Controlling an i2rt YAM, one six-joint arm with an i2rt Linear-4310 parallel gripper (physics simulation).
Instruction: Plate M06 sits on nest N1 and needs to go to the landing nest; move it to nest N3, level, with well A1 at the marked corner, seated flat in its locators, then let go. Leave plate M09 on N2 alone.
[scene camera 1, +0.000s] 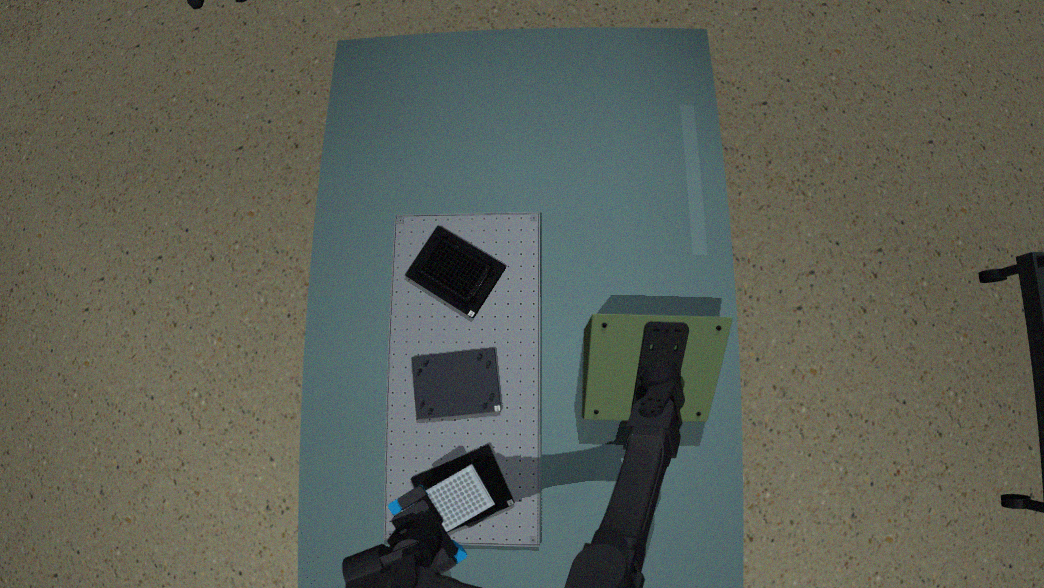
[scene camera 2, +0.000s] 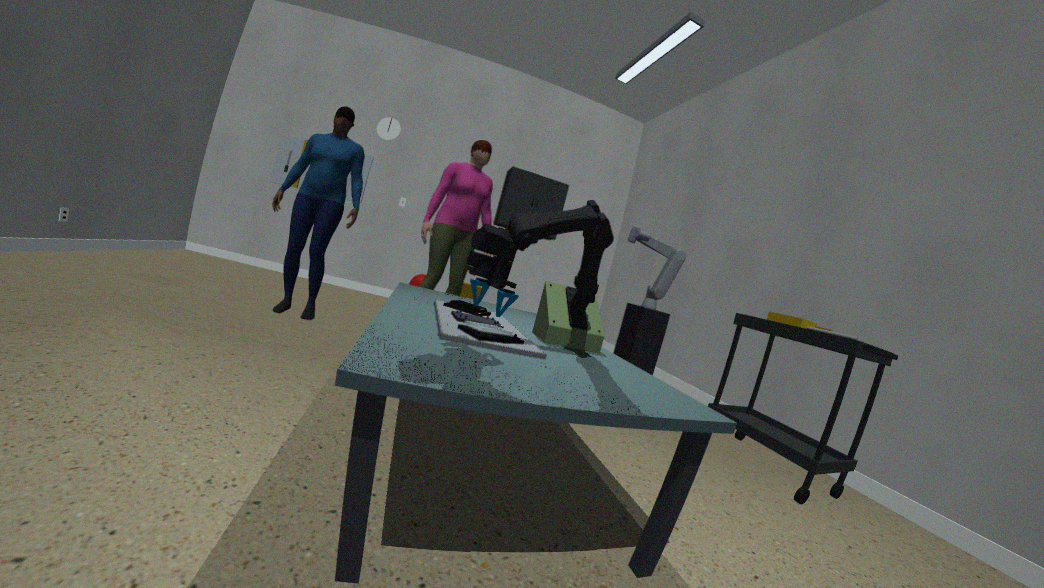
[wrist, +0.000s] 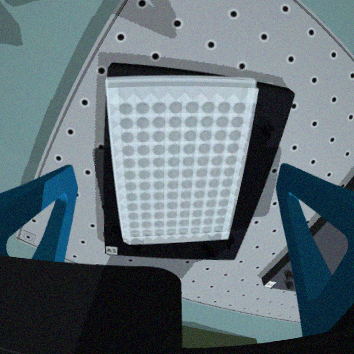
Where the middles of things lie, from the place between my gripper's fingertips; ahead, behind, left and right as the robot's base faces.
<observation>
Right now the white well plate (scene camera 1: 462, 496) is 2 cm behind my hand, 2 cm to the right of it and 5 cm below it. Round my hand: black nest (scene camera 1: 482, 459) 4 cm behind, 4 cm to the right, 6 cm below.
</observation>
